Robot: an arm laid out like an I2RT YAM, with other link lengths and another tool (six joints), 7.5 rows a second.
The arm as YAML. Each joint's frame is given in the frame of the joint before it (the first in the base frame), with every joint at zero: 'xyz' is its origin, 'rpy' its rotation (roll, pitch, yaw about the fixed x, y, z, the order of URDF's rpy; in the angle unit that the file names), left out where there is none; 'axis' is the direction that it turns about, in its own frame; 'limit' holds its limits. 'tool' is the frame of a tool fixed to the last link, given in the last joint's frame.
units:
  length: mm
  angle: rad
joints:
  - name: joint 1
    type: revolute
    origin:
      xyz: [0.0, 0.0, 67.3]
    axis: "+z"
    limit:
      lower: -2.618
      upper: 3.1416
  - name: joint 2
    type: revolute
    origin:
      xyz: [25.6, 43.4, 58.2]
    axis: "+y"
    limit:
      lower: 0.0
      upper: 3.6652
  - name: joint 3
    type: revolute
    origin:
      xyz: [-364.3, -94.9, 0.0]
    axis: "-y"
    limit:
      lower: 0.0
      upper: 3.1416
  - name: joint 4
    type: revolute
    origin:
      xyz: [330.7, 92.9, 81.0]
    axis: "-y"
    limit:
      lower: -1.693
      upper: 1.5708
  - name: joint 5
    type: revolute
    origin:
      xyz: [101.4, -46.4, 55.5]
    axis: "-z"
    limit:
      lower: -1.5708
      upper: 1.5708
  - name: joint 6
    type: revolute
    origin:
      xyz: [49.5, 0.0, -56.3]
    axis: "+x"
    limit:
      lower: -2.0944
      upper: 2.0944
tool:
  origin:
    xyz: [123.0, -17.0, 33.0]
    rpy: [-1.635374, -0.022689, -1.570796]
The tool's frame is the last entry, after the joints.
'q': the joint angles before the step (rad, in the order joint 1, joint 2, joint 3, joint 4, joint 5, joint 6). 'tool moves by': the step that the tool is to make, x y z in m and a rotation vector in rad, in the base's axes. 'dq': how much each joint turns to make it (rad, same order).
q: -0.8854, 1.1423, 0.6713, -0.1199, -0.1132, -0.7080
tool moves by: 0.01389, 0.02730, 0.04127, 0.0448, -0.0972, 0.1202
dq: 0.0088, -0.0540, 0.0613, -0.0829, -0.1498, 0.0267
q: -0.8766, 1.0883, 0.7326, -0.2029, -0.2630, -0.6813
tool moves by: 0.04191, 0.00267, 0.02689, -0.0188, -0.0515, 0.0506
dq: 0.0799, 0.0686, 0.0742, 0.0525, 0.0124, 0.0382
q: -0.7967, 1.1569, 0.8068, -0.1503, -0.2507, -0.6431
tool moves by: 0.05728, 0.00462, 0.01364, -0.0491, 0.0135, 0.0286
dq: 0.1207, 0.1123, 0.0982, 0.0377, 0.1026, 0.0031
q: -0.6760, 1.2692, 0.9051, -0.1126, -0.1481, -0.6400
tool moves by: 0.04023, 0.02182, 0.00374, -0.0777, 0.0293, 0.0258
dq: 0.1138, 0.0542, 0.0392, 0.0334, 0.1147, -0.0322
